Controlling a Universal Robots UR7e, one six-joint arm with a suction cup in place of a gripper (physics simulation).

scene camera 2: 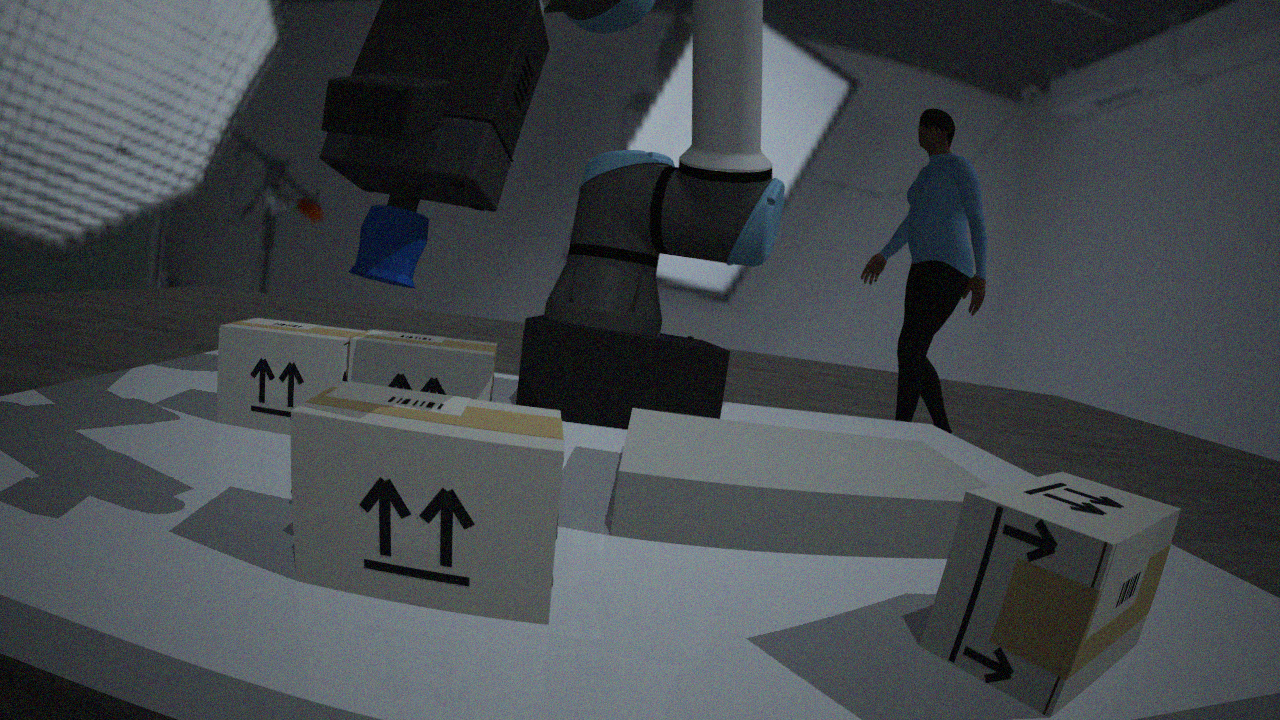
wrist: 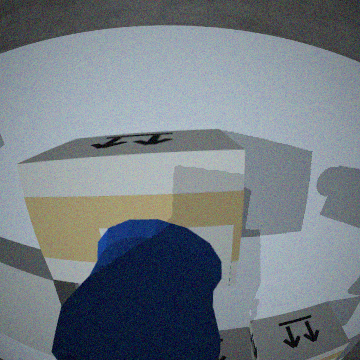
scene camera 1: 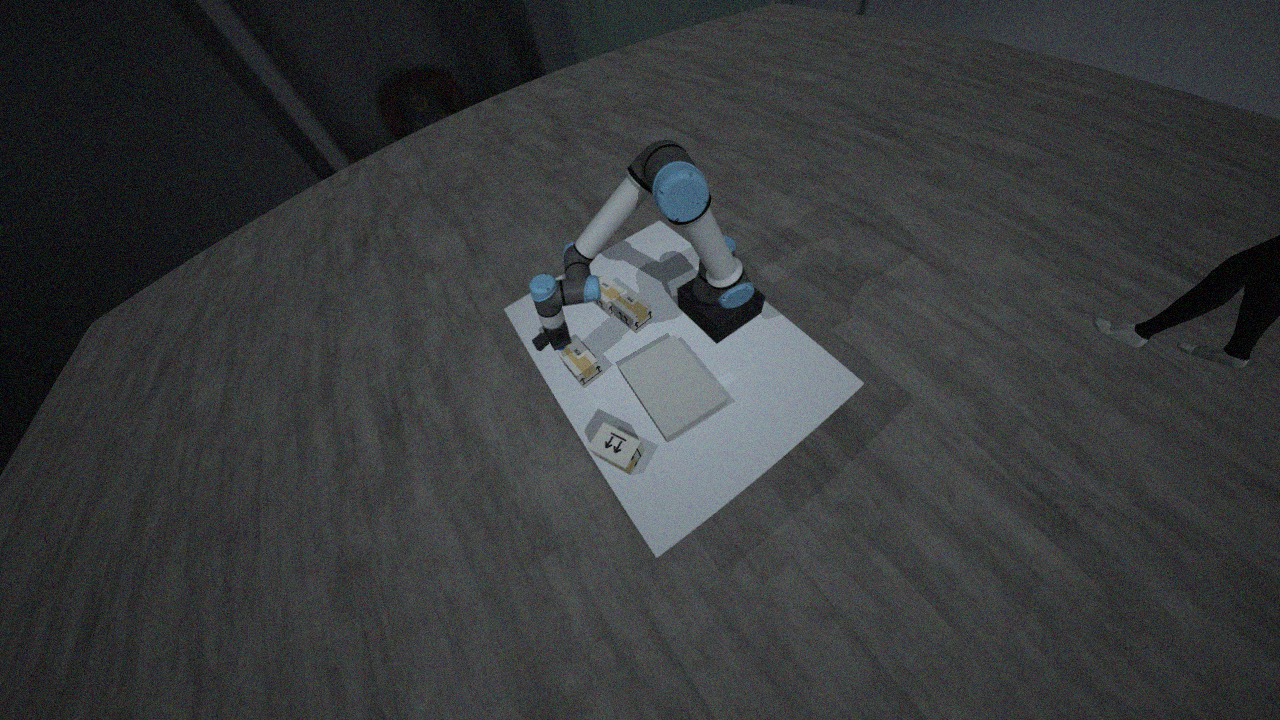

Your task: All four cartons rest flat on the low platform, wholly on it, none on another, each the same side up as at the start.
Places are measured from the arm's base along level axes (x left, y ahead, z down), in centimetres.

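Pixels of known places: end effector, tool point: [scene camera 2: 381, 279] [wrist: 156, 270]; arm's base, origin of the base link: [scene camera 2: 601, 326].
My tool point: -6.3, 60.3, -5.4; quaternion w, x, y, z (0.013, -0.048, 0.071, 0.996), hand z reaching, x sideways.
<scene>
For each thing: its middle in the pictures, then the offset to it from my tool point, as dx, dy, dz. Level surfaces: height alone.
- front carton, body centre: [scene camera 2: 429, 494] [wrist: 137, 200] [scene camera 1: 580, 363] +2.5, -3.2, +11.3
- second carton, body centre: [scene camera 2: 1061, 576] [scene camera 1: 616, 448] +38.7, +0.5, +11.4
- low platform, body centre: [scene camera 2: 807, 481] [scene camera 1: 670, 385] +28.1, -26.5, +13.6
- white table, its level: dz +16.0
My suction cup [scene camera 1: 563, 347] [scene camera 2: 383, 279] [wrist: 160, 230] is off and holds nothing. It is tilted a little above the front carton [scene camera 1: 583, 365] [scene camera 2: 425, 510] [wrist: 135, 175], apart from it, and covers part of its taped top in the wrist view. That carton stands upright, its arrows pointing up. A second carton [scene camera 1: 615, 445] [scene camera 2: 1029, 573] lies with its arrows pointing sideways. Two upright cartons stand side by side at the back: one [scene camera 1: 637, 313] [scene camera 2: 422, 358] [wrist: 236, 340] nearer the arm's base, the other [scene camera 1: 610, 292] [scene camera 2: 286, 367] [wrist: 300, 325] farther off. All four are off the low platform [scene camera 1: 675, 389] [scene camera 2: 787, 519] [wrist: 20, 305].
The arm's black base [scene camera 1: 720, 311] [scene camera 2: 622, 376] stands behind the platform. The white table [scene camera 1: 778, 402] [scene camera 2: 644, 617] [wrist: 165, 70] carries the cartons and platform; the front and sideways cartons are near its edge. A person [scene camera 1: 1226, 286] [scene camera 2: 944, 223] is on the floor beyond.
</scene>
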